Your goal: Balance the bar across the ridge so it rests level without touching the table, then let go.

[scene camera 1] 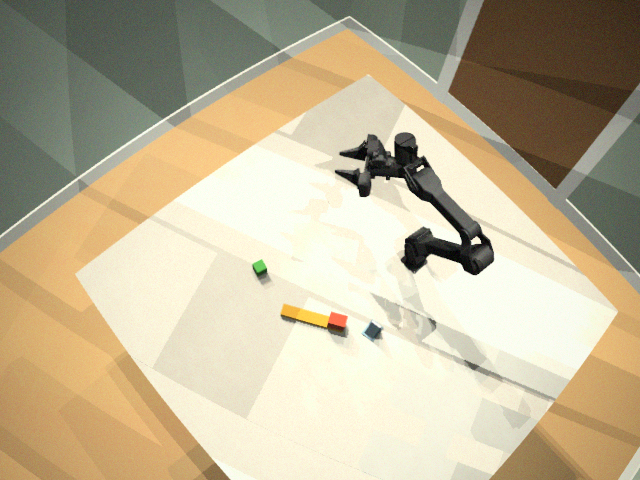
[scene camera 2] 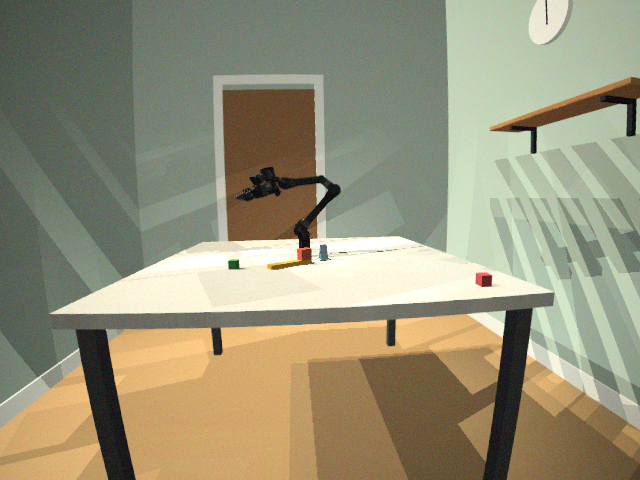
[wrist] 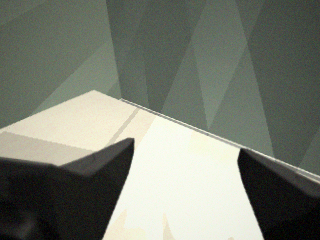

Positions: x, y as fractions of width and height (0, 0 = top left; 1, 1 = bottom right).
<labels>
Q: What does my gripper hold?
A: Nothing.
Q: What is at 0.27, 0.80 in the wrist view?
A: My gripper.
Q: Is my gripper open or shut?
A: Open.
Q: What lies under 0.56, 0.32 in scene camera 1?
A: My gripper.
</labels>
